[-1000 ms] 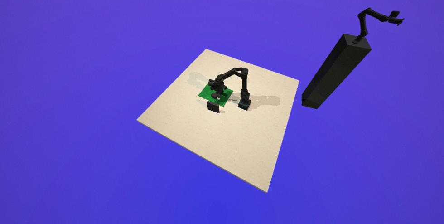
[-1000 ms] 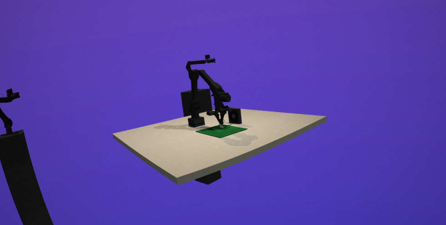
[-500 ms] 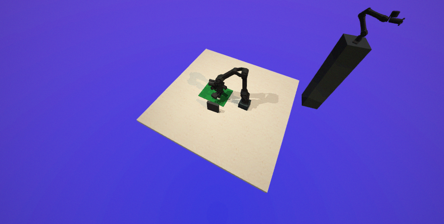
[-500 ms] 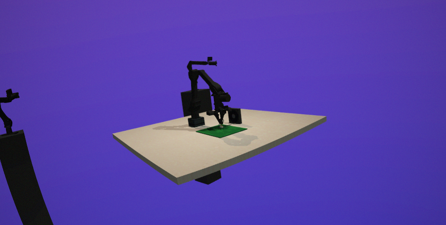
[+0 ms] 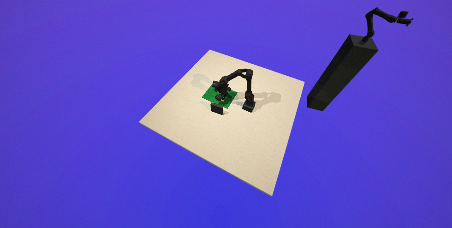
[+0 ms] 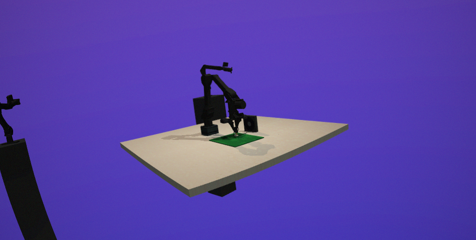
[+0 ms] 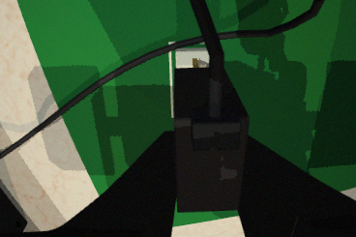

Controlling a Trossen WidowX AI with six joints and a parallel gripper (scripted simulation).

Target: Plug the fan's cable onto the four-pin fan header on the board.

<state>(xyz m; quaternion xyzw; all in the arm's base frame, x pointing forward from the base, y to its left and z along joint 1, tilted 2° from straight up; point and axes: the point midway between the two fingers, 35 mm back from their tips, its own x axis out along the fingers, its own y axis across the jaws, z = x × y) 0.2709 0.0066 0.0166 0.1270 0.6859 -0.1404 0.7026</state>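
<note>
My gripper tip is now 4 cm above the header and 1 cm short of it. From my gripper tip the other things lie so: black fan plug: 1 cm ahead, 1 cm above; green board: 7 cm to the right, 6 cm ahead, 5 cm below; black fan: 14 cm to the left, 2 cm ahead, 2 cm above.
</note>
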